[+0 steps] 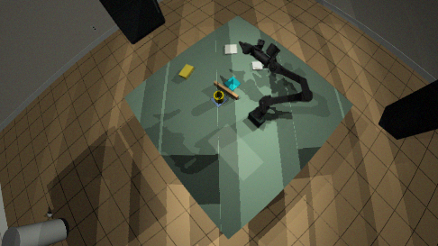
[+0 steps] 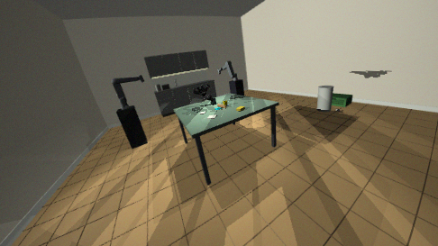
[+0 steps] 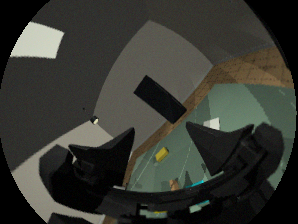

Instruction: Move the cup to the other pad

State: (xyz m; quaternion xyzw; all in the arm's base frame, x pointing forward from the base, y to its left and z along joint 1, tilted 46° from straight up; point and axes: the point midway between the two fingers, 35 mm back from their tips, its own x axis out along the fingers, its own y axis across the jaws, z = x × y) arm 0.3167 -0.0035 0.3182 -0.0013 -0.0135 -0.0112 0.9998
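The yellow cup is 29 cm to the left of my gripper tip, 29 cm below it and 5 cm behind it. From my gripper tip the other things lie so: blue pad 33 cm below, 29 cm to the left, 4 cm behind; teal pad 33 cm below, 13 cm to the left, 3 cm behind; flat wooden bar 31 cm below, 21 cm to the left, 3 cm behind.
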